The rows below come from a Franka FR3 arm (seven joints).
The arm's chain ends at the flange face. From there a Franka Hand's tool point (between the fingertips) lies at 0.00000 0.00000 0.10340 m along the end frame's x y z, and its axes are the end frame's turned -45 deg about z.
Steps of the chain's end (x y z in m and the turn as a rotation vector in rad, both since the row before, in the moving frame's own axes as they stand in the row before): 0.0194 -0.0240 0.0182 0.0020 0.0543 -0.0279; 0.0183 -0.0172 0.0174 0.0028 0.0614 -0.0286; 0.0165 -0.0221 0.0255 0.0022 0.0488 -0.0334
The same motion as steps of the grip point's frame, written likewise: 0.0349 0.0005 0.0180 -0.0370 0.0398 -0.0279; 0.0299 0.0050 0.0172 -0.0414 0.0454 -0.0286; 0.0311 -0.0006 0.0254 -0.0330 0.0361 -0.0334
